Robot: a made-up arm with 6 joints. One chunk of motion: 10 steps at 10 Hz.
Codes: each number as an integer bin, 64 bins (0 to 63) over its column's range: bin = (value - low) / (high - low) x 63, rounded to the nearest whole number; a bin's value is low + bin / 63 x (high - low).
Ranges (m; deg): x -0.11..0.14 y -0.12..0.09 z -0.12..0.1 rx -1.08..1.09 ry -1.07..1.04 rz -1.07..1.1
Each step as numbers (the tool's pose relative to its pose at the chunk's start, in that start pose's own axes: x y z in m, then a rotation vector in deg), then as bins.
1 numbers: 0.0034 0.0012 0.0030 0.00 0.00 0.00
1 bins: 29 36 35 31 32 31
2 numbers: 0.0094 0.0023 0.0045 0.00 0.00 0.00
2 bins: 30 37 36 31 32 31
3 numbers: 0.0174 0.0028 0.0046 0.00 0.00 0.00
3 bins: 32 37 36 31 32 31
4 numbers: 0.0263 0.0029 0.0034 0.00 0.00 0.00
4 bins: 34 37 35 31 32 31
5 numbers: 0.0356 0.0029 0.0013 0.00 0.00 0.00
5 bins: 37 37 35 31 32 31
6 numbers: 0.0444 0.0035 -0.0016 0.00 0.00 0.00
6 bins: 39 37 34 31 32 31
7 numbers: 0.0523 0.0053 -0.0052 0.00 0.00 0.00
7 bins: 41 38 33 31 32 31
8 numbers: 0.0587 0.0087 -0.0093 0.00 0.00 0.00
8 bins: 43 39 32 31 32 31
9 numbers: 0.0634 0.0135 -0.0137 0.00 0.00 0.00
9 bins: 44 40 30 31 32 31
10 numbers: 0.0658 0.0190 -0.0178 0.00 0.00 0.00
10 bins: 44 42 29 31 32 31
